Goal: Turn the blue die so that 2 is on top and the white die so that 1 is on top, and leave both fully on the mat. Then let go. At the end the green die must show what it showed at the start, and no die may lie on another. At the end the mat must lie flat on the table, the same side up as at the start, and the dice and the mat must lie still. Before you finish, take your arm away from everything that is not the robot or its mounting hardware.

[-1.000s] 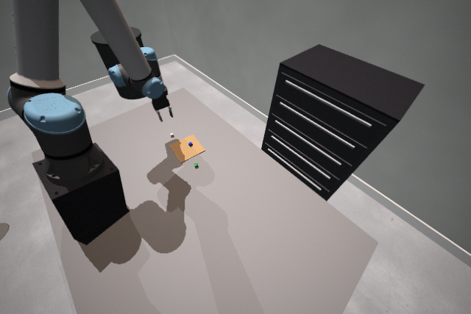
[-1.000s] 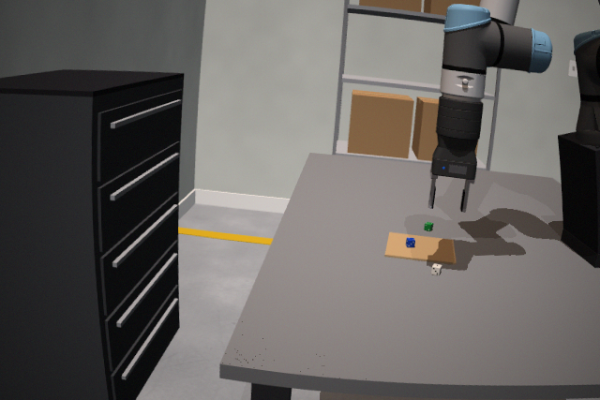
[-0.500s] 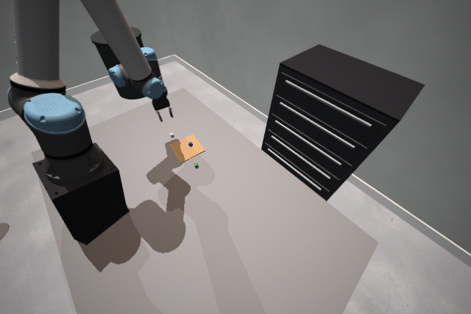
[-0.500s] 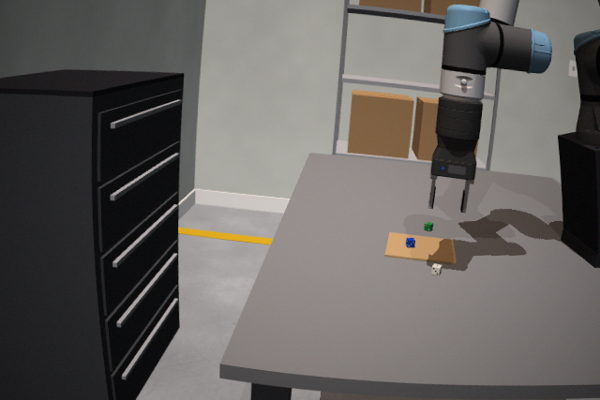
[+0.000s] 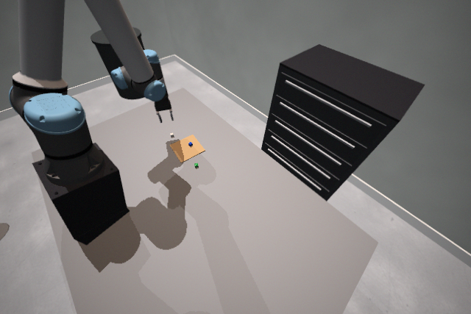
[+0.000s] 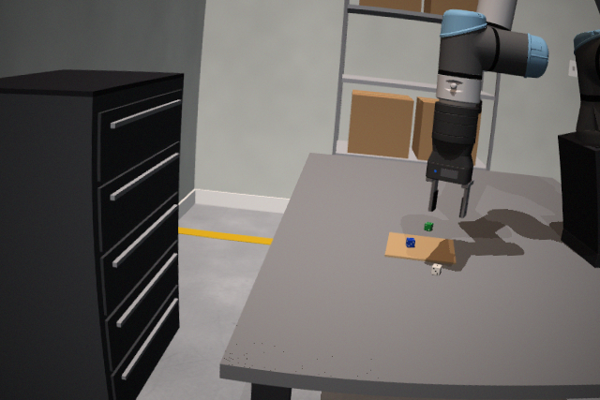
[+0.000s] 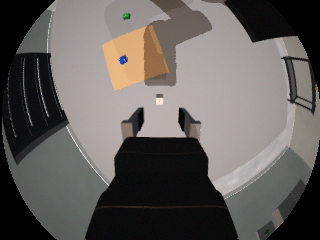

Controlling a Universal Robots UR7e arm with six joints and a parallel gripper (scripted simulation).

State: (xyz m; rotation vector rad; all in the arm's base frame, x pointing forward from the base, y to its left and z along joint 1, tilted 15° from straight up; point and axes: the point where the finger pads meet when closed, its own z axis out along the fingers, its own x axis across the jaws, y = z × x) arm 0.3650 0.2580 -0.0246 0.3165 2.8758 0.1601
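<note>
My hand is 13 cm above the white die. From my hand the other things lie so: orange mat (13 cm to the right, 13 cm below, 4 cm ahead); green die (26 cm to the right, 13 cm below, 4 cm ahead); blue die (12 cm to the right, 12 cm below, 7 cm ahead).
</note>
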